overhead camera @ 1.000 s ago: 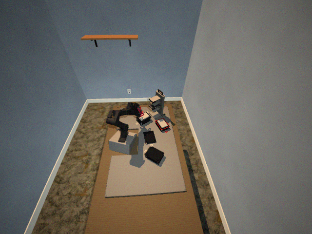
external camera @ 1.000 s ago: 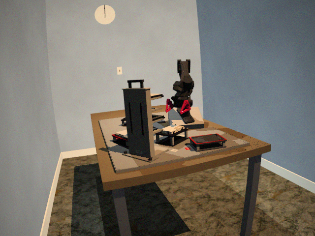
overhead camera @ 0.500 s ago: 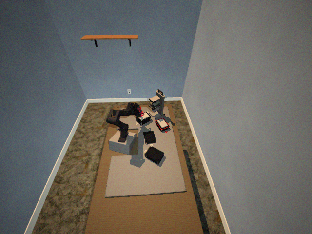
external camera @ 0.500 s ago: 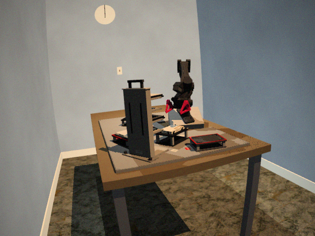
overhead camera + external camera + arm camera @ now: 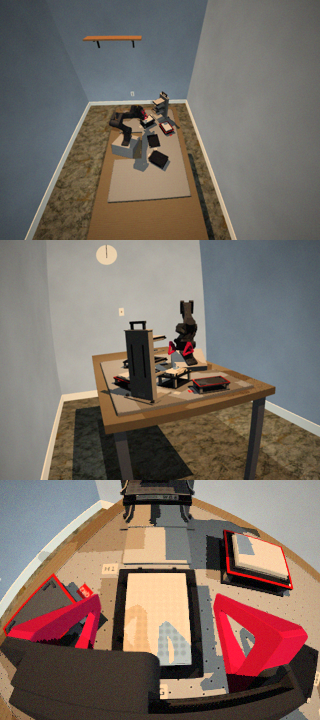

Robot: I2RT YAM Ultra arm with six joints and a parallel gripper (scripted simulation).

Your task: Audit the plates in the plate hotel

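Now: the tan well plate 90 mm below my hand, 20 mm to the left of it and 20 mm ahead of it. Also, from my hand: dark plate: 150 mm ahead, 130 mm to the left; grey back panel: 220 mm ahead, 180 mm to the left; H1 tag: 170 mm to the left, 160 mm below, 50 mm ahead.
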